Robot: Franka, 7 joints.
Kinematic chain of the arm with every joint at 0, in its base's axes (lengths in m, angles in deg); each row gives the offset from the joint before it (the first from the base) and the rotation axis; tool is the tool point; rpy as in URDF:
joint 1: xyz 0 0 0.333 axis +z
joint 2: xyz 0 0 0 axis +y
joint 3: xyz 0 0 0.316 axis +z
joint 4: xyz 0.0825 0 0 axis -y
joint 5: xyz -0.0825 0 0.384 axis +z
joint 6: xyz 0 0 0 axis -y
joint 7: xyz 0.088 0 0 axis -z
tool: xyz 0 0 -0.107 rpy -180 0 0
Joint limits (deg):
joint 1: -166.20..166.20
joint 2: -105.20..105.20
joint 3: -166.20..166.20
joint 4: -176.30..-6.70
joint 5: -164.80..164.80
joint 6: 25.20..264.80
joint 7: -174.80..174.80
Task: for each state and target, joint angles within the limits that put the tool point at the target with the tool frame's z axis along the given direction. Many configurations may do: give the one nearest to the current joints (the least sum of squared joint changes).
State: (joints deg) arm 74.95 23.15 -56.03 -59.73 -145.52 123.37 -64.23
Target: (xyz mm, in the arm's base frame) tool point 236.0 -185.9 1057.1 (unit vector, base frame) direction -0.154 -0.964 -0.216
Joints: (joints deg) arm 71.48 -17.18 -45.59 -45.33 -119.39 69.30 -64.23
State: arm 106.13 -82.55 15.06 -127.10 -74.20 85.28 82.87
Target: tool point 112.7 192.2 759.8 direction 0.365 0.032 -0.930
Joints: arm 107.26 -52.80 -11.22 -111.49 -34.90 61.89 82.87
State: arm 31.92 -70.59 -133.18 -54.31 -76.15 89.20 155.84
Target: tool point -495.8 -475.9 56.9 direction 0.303 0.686 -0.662
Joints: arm 30.94 -88.61 -131.58 -35.11 -59.84 63.05 155.84
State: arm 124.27 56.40 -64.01 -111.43 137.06 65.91 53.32
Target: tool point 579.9 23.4 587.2 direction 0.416 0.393 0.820
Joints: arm 88.85 11.57 -94.64 -119.70 164.80 84.22 53.32
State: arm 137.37 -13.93 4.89 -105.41 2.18 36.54 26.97
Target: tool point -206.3 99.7 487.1 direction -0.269 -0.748 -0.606
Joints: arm 125.26 -57.15 3.58 -157.29 47.56 71.00 26.97
